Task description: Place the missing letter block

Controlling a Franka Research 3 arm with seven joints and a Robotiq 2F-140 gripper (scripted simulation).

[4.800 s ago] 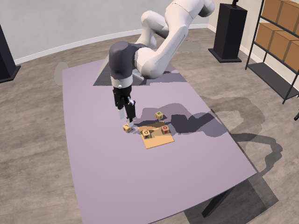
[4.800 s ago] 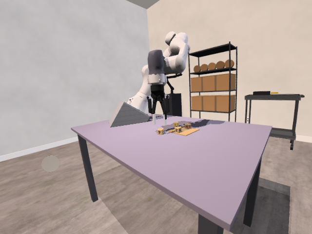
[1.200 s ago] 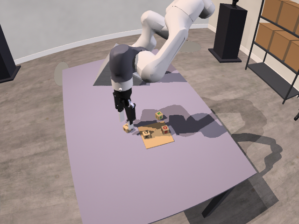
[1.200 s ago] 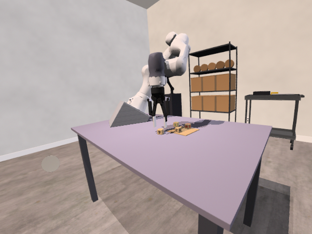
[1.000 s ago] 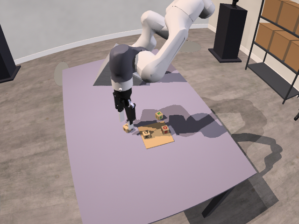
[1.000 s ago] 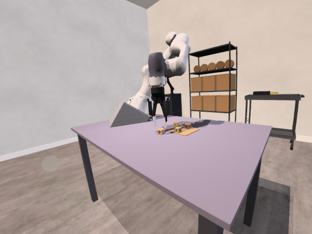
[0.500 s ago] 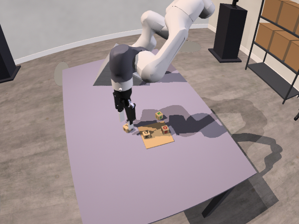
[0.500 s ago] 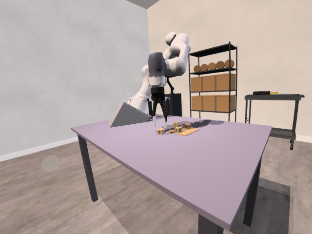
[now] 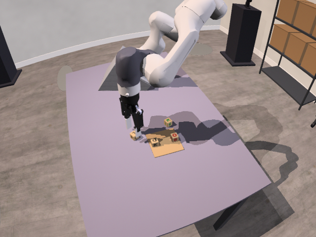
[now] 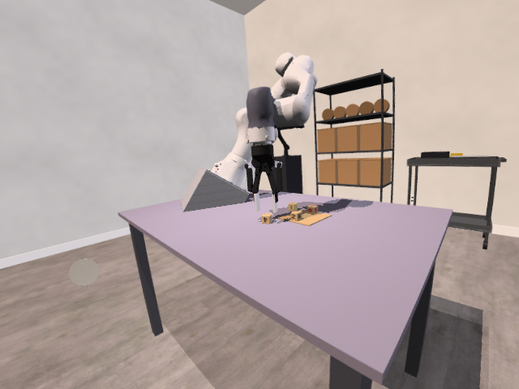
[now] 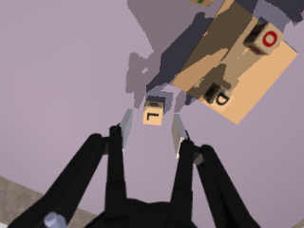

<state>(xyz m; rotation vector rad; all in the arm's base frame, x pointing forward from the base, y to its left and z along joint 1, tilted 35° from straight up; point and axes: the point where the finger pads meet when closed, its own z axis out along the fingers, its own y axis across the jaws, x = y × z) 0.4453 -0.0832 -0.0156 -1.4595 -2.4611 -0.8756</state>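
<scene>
Right now the wooden block is 6 cm below my hand. Also, from my hand: tan mat (6 cm ahead, 13 cm to the left, 7 cm below).
</scene>
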